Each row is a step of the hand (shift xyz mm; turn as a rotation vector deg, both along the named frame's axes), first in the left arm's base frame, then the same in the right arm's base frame.
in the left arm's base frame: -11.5 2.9 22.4 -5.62 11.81 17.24
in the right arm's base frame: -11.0 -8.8 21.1 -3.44 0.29 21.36
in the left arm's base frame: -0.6 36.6 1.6 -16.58 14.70 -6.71
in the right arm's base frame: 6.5 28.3 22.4 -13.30 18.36 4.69
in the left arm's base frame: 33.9 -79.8 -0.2 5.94 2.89 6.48
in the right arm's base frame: 17.7 -69.0 -49.4 6.30 -2.46 6.31
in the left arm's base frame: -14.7 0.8 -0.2 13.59 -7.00 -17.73
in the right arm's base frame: -14.3 3.2 1.8 12.20 2.50 -19.82
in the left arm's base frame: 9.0 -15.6 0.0 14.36 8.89 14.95
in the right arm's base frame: 5.8 -13.9 -9.9 15.62 -4.02 15.77
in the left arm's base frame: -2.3 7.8 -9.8 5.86 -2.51 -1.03
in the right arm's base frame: -0.6 12.3 -3.3 5.27 -2.37 -2.88
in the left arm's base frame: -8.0 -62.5 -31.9 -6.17 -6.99 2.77
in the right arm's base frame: -19.6 -29.8 -60.9 -7.45 -6.15 -1.12
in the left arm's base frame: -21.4 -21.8 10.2 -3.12 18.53 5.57
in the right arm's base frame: -25.4 -19.7 -2.0 0.48 12.02 15.47
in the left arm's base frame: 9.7 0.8 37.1 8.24 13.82 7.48
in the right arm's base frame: 9.2 -22.6 29.6 10.68 5.27 13.16
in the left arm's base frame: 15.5 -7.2 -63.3 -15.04 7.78 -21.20
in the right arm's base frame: 14.6 28.6 -57.2 -12.95 21.04 -11.22
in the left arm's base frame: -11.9 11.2 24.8 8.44 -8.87 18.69
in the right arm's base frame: -9.8 -3.6 27.8 6.30 -19.35 9.23
